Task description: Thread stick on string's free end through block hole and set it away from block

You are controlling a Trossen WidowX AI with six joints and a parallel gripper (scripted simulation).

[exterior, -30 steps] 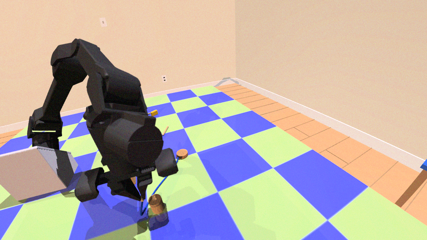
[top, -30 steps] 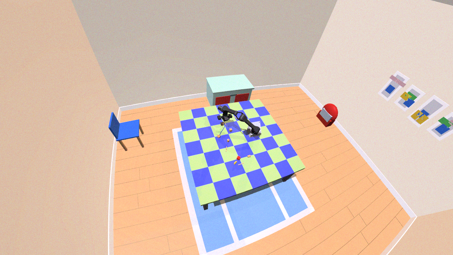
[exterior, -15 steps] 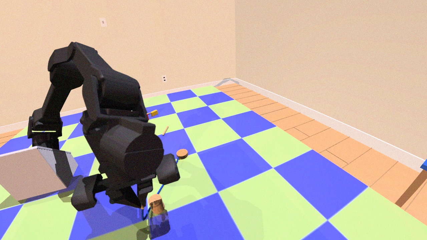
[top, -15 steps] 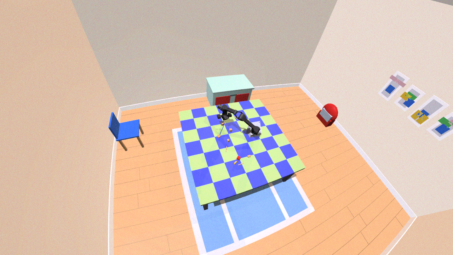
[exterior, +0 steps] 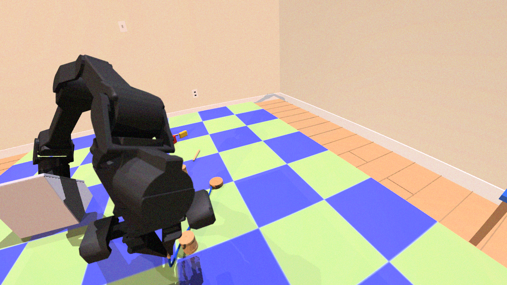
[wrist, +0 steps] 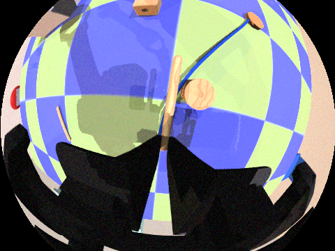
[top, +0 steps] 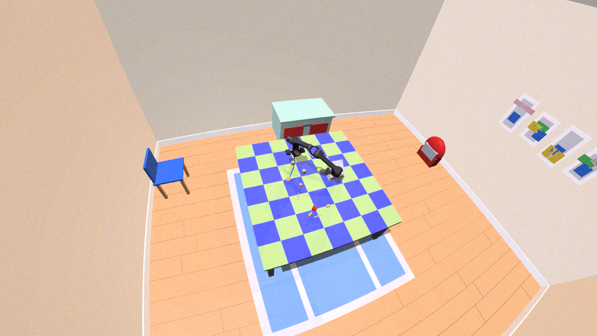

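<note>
My gripper tip is 6 cm past the wooden block, 16 cm to the right of it and 4 cm above it. From my gripper tip the other things lie so: wooden cylinder (2 cm ahead, 4 cm to the left, 4 cm below); red block (4 cm behind, 58 cm to the left, 4 cm below); round wooden button (11 cm ahead, 23 cm to the left, 5 cm below).
</note>
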